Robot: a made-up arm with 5 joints.
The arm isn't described. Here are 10 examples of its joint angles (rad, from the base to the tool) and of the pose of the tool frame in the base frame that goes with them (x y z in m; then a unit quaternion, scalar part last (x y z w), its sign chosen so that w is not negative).
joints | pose
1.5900 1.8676 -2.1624 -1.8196 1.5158 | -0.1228 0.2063 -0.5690 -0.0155 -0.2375 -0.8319 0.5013
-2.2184 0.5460 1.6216 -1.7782 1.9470 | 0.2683 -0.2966 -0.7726 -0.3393 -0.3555 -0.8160 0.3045
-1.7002 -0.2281 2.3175 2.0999 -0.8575 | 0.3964 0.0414 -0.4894 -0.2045 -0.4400 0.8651 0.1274
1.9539 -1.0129 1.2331 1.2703 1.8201 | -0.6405 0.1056 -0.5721 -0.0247 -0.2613 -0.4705 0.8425
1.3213 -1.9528 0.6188 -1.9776 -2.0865 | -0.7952 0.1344 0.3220 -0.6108 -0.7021 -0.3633 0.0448
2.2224 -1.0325 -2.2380 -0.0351 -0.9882 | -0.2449 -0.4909 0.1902 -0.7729 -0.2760 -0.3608 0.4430
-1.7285 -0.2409 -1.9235 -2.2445 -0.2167 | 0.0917 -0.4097 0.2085 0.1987 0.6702 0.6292 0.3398
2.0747 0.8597 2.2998 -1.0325 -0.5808 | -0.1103 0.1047 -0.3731 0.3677 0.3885 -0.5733 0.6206
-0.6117 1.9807 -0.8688 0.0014 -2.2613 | 0.4414 0.7556 -0.2017 0.7830 -0.1274 0.1262 0.5956
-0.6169 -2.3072 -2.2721 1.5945 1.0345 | 0.0419 -0.0742 -0.3385 -0.2987 -0.2135 0.2810 0.8867
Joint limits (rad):
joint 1: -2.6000..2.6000
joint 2: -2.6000..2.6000
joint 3: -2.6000..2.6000
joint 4: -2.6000..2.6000
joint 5: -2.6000..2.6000
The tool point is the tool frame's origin. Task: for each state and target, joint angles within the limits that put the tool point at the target. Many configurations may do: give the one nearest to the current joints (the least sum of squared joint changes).
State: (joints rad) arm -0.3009 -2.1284 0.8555 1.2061 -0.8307
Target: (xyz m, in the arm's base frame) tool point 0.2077 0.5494 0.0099
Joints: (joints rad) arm 0.4724 -2.2737 1.0733 1.0300 -0.9259
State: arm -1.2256 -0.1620 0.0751 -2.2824 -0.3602
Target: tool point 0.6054 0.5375 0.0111
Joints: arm -0.3111 0.0024 0.2283 -2.3223 -0.4301
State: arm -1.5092 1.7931 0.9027 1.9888 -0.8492
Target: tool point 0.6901 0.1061 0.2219
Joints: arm -1.5388 1.8177 0.9039 1.9453 -0.8660
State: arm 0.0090 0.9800 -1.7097 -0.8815 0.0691
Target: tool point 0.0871 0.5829 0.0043
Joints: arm 0.6878 0.9685 -2.3965 -0.7021 -0.0990
